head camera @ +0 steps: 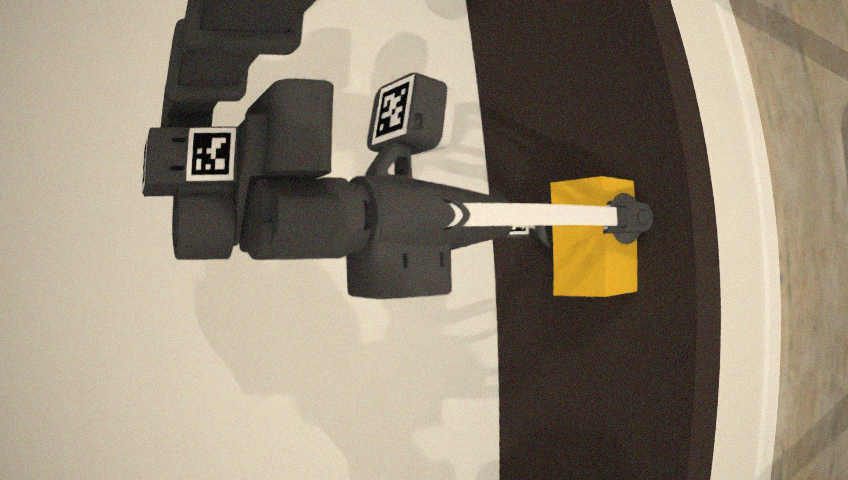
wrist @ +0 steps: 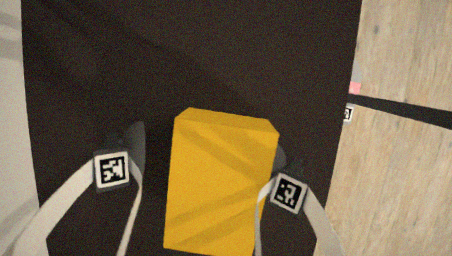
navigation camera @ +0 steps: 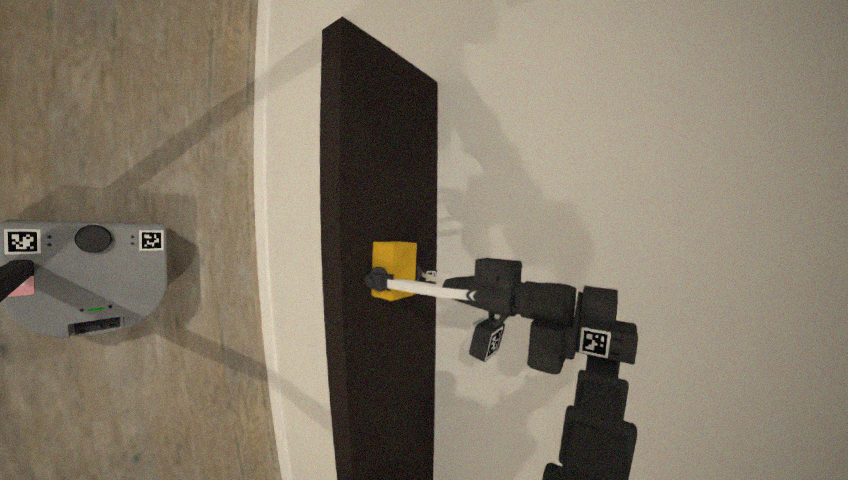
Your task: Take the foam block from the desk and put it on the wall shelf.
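Note:
The yellow foam block (head camera: 580, 270) (navigation camera: 395, 259) (wrist: 220, 200) is on the dark wall shelf (head camera: 565, 392) (navigation camera: 389, 166) (wrist: 200, 45), inside the shelf's edges. My gripper (head camera: 590, 224) (navigation camera: 399, 277) (wrist: 202, 149) is open around the block, with one fingertip on each side. In the wrist view a gap shows between the left fingertip and the block, while the right fingertip is at or very close to the block's side, partly hidden behind it. In the head view one finger crosses over the block and hides part of it. The desk does not show in these views.
The pale wall (head camera: 89, 356) (navigation camera: 714, 130) runs along the shelf's back edge. My grey base (navigation camera: 119, 279) stands on the wooden floor (head camera: 818, 196) (navigation camera: 148, 416) (wrist: 405, 200), beyond the shelf's front edge. The dark mast (wrist: 405, 111) crosses the wrist view's right side.

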